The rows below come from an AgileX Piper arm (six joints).
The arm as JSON. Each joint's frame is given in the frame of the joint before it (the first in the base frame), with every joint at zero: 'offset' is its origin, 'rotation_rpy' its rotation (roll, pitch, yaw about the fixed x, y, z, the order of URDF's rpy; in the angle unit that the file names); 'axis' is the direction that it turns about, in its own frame. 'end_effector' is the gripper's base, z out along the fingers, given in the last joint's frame.
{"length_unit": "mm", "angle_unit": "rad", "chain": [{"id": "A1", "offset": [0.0, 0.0, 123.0], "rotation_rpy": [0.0, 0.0, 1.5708], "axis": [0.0, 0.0, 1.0]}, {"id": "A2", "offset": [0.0, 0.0, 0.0], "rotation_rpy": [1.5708, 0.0, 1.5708], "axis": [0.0, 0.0, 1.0]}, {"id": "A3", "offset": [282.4, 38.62, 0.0], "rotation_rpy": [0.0, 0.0, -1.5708], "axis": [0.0, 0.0, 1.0]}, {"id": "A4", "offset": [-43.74, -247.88, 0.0], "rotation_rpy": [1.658, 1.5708, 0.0], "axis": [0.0, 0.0, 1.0]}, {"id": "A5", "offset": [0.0, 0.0, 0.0], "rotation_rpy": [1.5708, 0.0, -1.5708], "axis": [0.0, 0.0, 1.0]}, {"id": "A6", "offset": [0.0, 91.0, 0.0], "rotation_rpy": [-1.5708, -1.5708, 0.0], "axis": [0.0, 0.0, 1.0]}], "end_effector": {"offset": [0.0, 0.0, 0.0], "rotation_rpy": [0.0, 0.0, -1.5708]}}
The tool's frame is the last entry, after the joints.
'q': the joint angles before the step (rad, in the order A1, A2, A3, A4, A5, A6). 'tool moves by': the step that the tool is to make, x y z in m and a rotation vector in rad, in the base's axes. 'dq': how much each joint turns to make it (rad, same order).
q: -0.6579, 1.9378, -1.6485, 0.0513, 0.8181, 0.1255
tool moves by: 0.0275, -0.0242, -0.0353, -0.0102, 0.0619, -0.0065
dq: 0.0037, 0.1719, -0.1474, -0.0611, 0.0180, 0.0273
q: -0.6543, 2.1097, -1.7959, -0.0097, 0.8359, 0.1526
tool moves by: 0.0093, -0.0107, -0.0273, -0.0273, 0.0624, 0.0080
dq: 0.0036, 0.0845, -0.0434, -0.0686, -0.0077, 0.0144
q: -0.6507, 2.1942, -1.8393, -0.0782, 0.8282, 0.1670
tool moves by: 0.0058, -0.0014, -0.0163, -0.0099, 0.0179, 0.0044
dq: 0.0083, 0.0384, -0.0044, -0.0275, -0.0247, 0.0155
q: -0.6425, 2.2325, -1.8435, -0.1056, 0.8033, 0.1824
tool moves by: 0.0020, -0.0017, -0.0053, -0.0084, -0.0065, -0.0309
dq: 0.0030, 0.0136, -0.0016, -0.0274, -0.0181, 0.0498
